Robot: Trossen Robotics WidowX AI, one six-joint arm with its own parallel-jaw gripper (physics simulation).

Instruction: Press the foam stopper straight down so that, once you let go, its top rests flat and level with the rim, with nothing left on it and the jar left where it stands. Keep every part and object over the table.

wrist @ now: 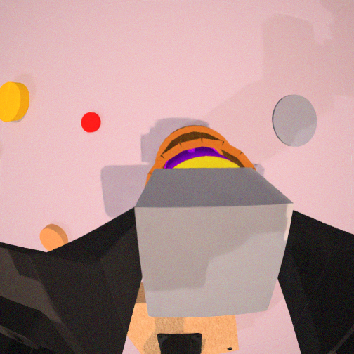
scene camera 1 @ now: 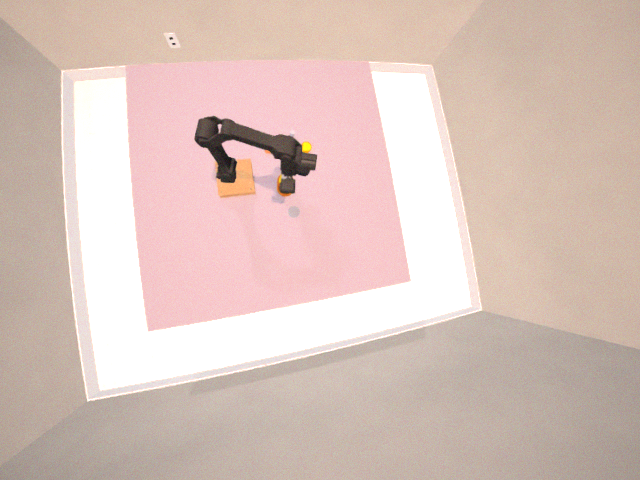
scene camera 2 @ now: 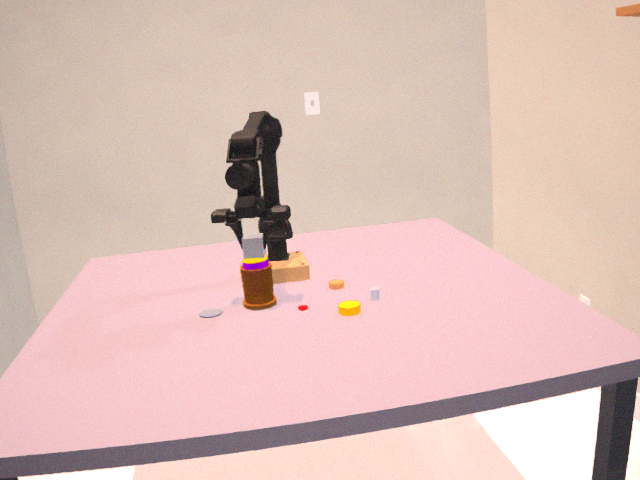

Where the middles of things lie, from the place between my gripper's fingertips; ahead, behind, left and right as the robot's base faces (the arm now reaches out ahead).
Right now my hand is 10 mm past the grey block (wrist: 211, 240) and 10 mm below it. The rest, counted from my hand: brown jar (scene camera 2: 257, 284): 10 mm behind, 90 mm below; foam stopper (wrist: 202, 158): 10 mm behind, 40 mm below.
